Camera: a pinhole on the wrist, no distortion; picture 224 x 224 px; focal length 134.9 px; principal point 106.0 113.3 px. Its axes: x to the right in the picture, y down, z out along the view. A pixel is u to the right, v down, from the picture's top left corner.
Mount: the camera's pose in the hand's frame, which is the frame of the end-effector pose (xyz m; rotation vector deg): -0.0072 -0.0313 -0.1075 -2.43 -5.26 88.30
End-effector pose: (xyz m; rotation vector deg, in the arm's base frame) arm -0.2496 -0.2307 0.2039 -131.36 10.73 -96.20
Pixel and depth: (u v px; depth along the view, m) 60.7 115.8 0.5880
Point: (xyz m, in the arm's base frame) 0.1570 0.0970 0.0822
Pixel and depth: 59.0 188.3 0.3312
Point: -0.1366 0.0055 -0.0078
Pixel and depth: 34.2 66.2 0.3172
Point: -0.0405 -0.0149 0.2757
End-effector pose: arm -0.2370 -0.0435 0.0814 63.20 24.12 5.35
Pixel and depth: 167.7 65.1 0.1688
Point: -0.1691 -0.0722 0.1302
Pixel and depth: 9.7 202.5 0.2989
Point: -0.4237 -0.3627 -0.0065
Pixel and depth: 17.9 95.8 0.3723
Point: -0.1759 -0.3929 -0.0730
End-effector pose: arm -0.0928 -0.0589 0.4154 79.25 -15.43 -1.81
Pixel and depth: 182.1 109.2 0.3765
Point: -0.1945 -0.2882 0.6204
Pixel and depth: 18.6 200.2 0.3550
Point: -0.3656 -0.2721 0.1468
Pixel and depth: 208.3 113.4 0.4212
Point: -0.2308 -0.3111 0.7288
